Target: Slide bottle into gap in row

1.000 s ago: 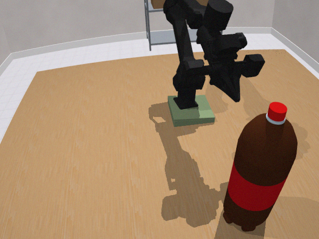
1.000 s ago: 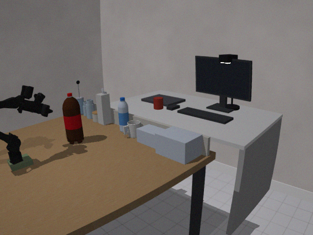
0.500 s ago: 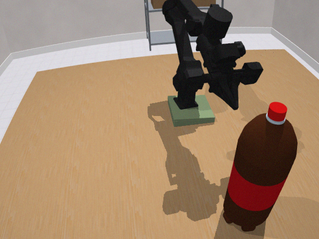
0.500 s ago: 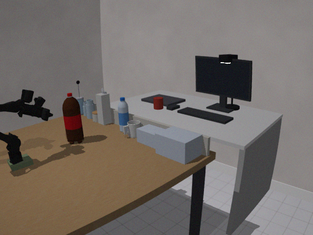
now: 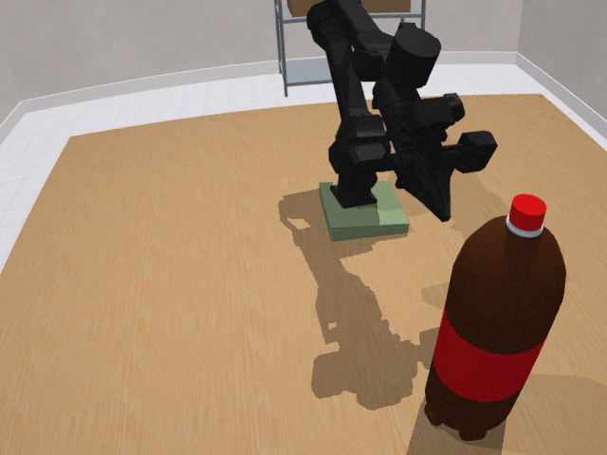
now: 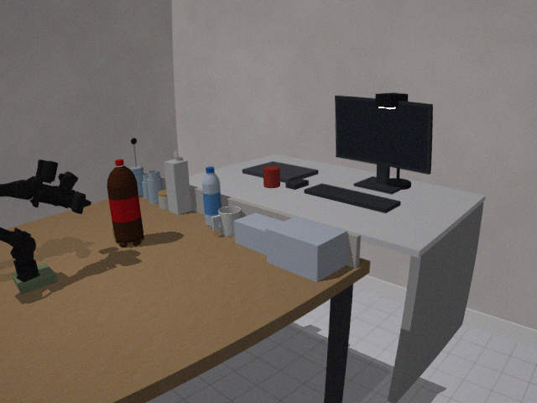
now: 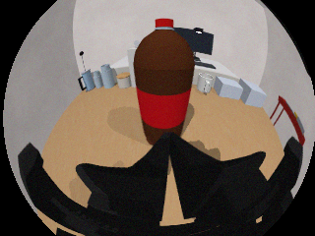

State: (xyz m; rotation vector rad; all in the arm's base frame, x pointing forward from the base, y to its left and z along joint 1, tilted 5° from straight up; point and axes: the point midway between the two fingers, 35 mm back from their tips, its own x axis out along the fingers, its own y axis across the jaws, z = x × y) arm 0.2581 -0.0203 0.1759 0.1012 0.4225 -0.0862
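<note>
The cola bottle lies 16 cm ahead of my hand, 5 cm below it and 2 cm to the right of it. The rest, counted from my hand: water bottle (47 cm ahead, 17 cm to the right, 9 cm below); then jar (55 cm ahead, 25 cm to the left, 13 cm below); then grey box (64 cm to the right, 34 cm ahead, 14 cm below).
</note>
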